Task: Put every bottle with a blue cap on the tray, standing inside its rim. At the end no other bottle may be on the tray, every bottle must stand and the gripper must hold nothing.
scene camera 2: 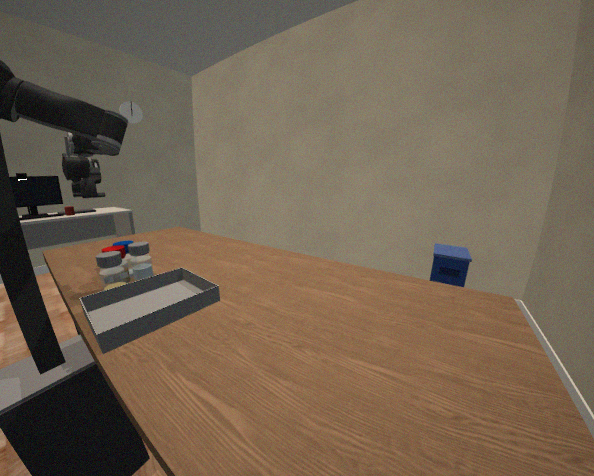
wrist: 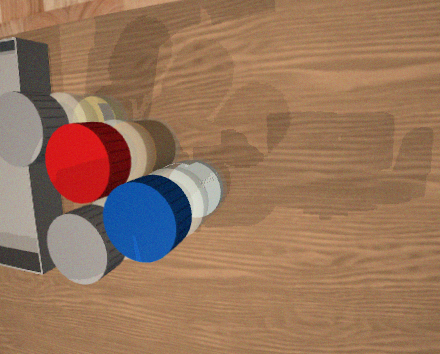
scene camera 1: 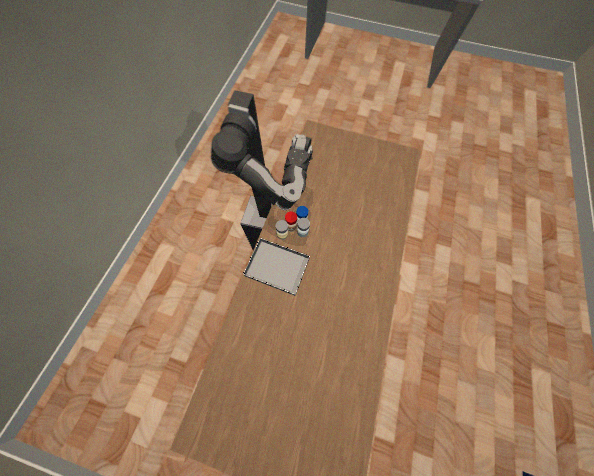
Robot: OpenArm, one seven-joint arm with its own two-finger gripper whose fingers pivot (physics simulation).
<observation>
In view: the gripper (scene camera 2: 88, 197), a grey tray (scene camera 2: 117, 316), a red-capped bottle (wrist: 85, 161), a blue-capped bottle (wrist: 146, 218), a grey-capped bottle (scene camera 2: 112, 274) and a dark arm post (scene camera 1: 242, 99).
The grey tray also shows in scene camera 1 (scene camera 1: 282, 268).
</observation>
